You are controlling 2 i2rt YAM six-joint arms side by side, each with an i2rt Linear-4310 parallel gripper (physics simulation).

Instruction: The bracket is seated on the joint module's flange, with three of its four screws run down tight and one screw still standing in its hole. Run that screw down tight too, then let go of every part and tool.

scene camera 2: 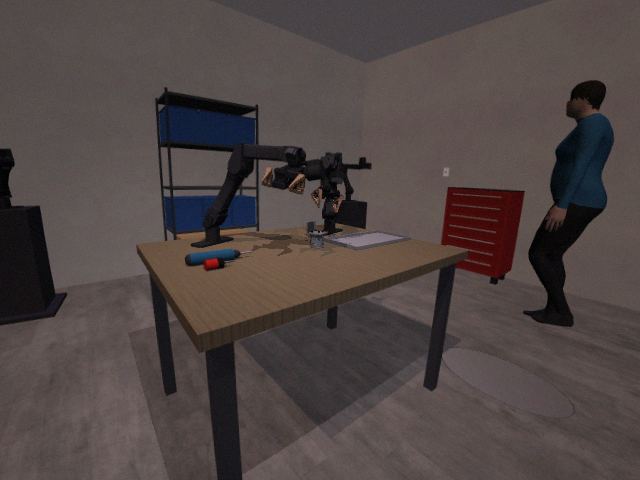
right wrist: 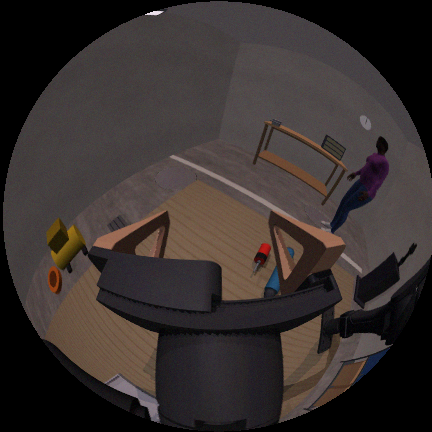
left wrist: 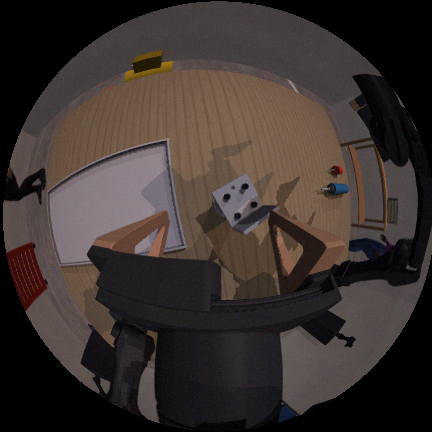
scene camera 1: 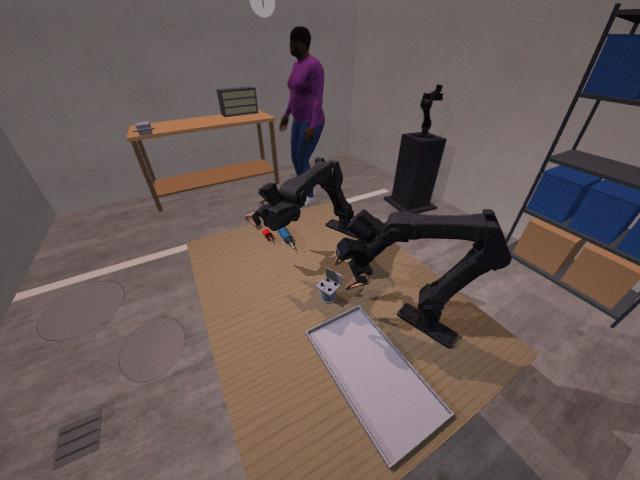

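Pixels of known places: left gripper, between the fingertips: [scene camera 2: 328, 210] [left wrist: 218, 215] [scene camera 1: 340, 276]; right gripper, between the fingertips: [scene camera 2: 275, 185] [right wrist: 218, 215] [left wrist: 369, 121] [scene camera 1: 253, 210]; left arm's base, origin of its link: [scene camera 2: 329, 232] [scene camera 1: 426, 325]; right arm's base, origin of its link: [scene camera 2: 213, 242] [right wrist: 326, 327] [scene camera 1: 344, 229].
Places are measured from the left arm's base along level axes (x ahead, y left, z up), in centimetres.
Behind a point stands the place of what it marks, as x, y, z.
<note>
The grey bracket [scene camera 1: 328, 285] @(14.2, -33.2, 6.6) [scene camera 2: 316, 233] @(15.7, -36.3, 6.6) [left wrist: 241, 195] @(14.6, -33.9, 6.6) sits on the upright joint module [scene camera 1: 328, 298] @(16.1, -31.4, 2.5) [scene camera 2: 317, 242] @(15.9, -35.6, 2.5). Several dark screw heads show on its plate in the left wrist view; I cannot tell which stands higher. My left gripper [scene camera 1: 342, 275] @(15.3, -27.0, 16.1) [scene camera 2: 327, 208] @(15.3, -27.0, 16.1) [left wrist: 218, 215] @(15.3, -27.0, 16.1) is open and empty, above and beside the bracket. A blue screwdriver [scene camera 1: 285, 236] @(2.8, -71.7, 3.7) [scene camera 2: 211, 256] @(1.2, -78.8, 2.8) [left wrist: 338, 189] @(0.7, -73.0, 4.0) [right wrist: 273, 284] @(2.5, -71.6, 4.0) and a shorter red one [scene camera 1: 267, 234] @(7.4, -80.1, 3.1) [scene camera 2: 211, 264] @(7.4, -83.3, 2.2) [left wrist: 338, 170] @(6.2, -79.7, 3.3) [right wrist: 262, 251] @(6.9, -81.1, 3.3) lie on the table. My right gripper [scene camera 1: 253, 210] @(20.2, -67.3, 27.2) [scene camera 2: 281, 187] @(20.2, -67.3, 27.2) [right wrist: 218, 215] @(20.2, -67.3, 27.2) is open and empty, above them.
A shallow light tray [scene camera 1: 382, 382] @(27.2, 0.0, 0.4) [scene camera 2: 369, 239] @(26.7, -4.3, 0.4) [left wrist: 110, 200] @(25.8, -11.4, 0.4) lies beside the joint module. Both arms are mounted along one table edge. A person in purple [scene camera 1: 307, 93] [right wrist: 374, 172] stands behind the table; a person in teal [scene camera 2: 584, 155] stands on the floor beyond it.
</note>
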